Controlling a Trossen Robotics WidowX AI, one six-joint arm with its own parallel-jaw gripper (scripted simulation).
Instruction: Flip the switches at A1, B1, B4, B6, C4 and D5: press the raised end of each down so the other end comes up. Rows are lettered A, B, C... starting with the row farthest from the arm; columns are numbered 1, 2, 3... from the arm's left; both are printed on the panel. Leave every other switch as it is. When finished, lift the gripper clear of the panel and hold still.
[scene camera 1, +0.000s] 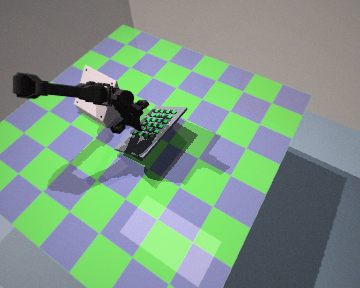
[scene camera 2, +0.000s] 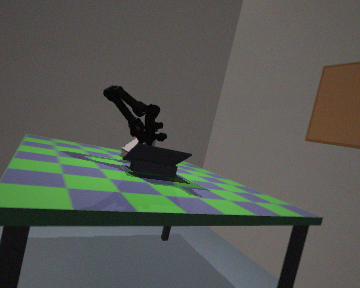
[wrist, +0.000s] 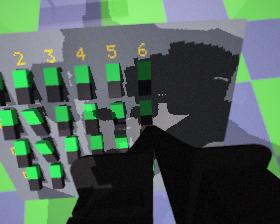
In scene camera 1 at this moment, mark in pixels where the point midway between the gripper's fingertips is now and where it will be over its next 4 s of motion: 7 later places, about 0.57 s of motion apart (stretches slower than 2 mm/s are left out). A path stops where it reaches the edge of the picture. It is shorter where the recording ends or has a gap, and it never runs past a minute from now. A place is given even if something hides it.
My gripper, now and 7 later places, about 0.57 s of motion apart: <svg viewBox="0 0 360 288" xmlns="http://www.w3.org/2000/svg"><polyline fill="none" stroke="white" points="141,131 142,133 143,133 143,134 141,130 141,115 144,120 146,123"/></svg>
